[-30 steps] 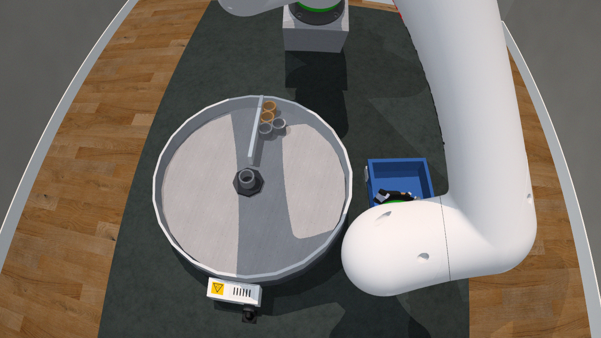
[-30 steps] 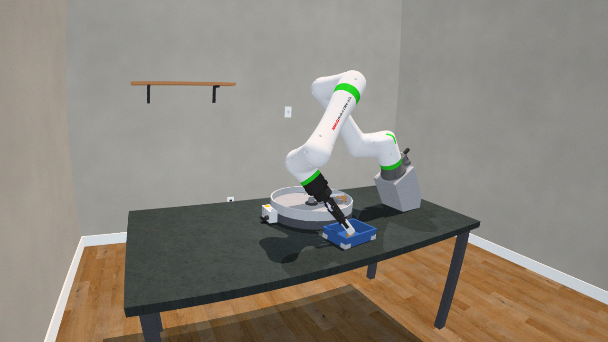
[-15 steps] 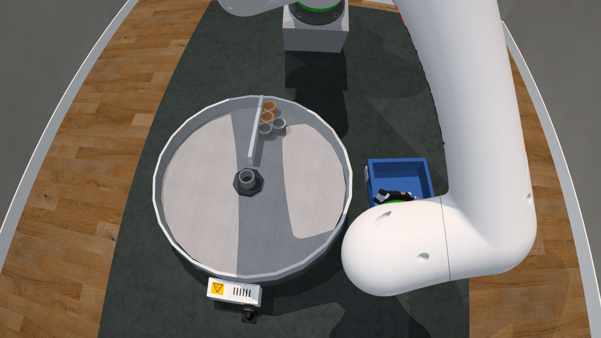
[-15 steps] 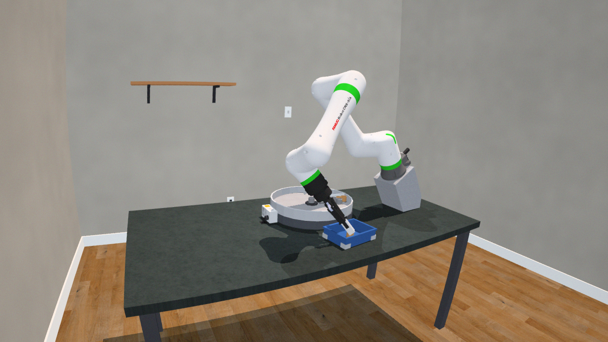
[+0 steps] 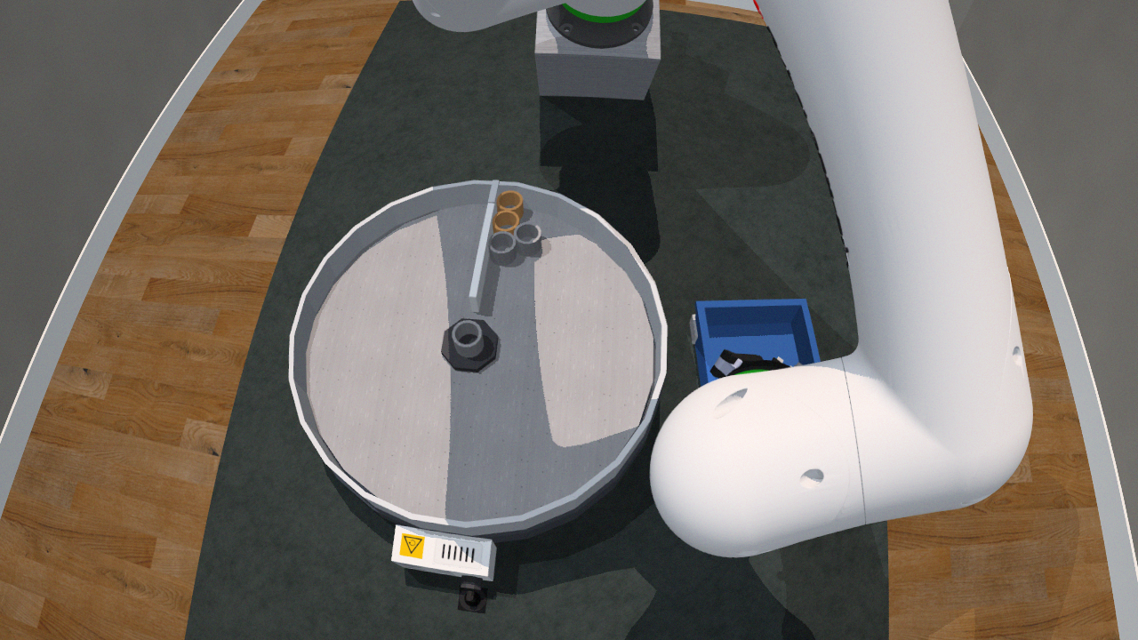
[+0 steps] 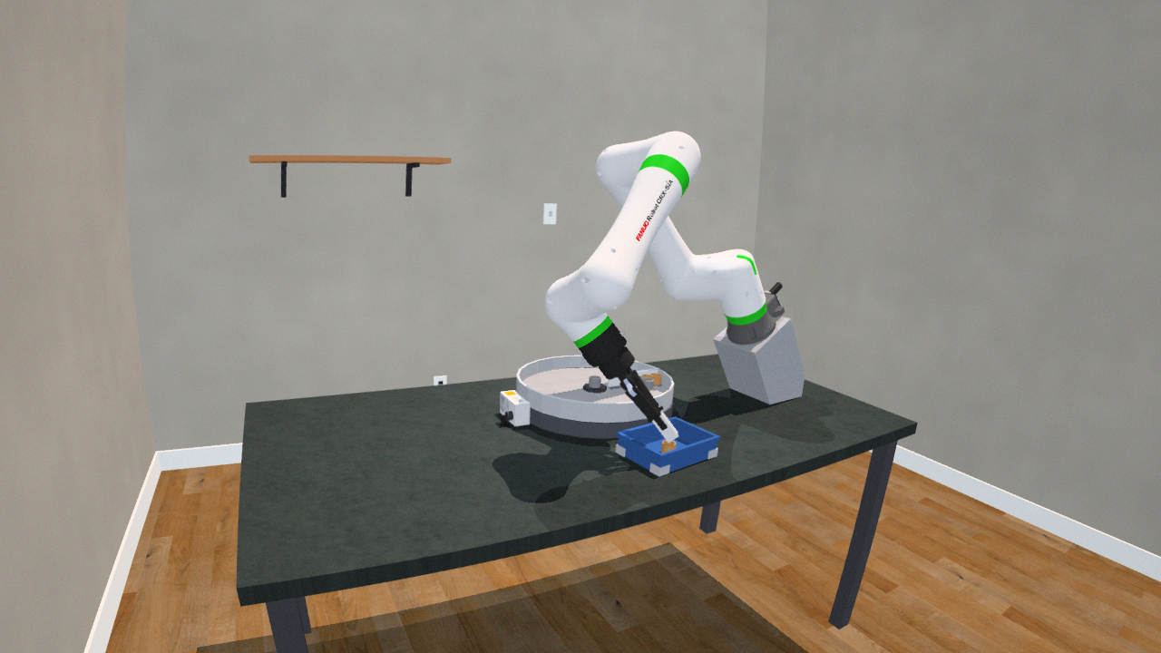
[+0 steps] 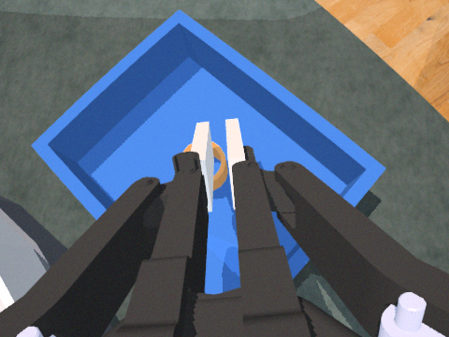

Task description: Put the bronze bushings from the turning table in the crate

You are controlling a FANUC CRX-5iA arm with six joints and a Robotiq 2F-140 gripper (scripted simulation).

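Right now the blue crate is 20 mm behind my hand and 50 mm below it. From my hand the other things lie so: turning table 70 mm behind, 340 mm to the right, 20 mm below.
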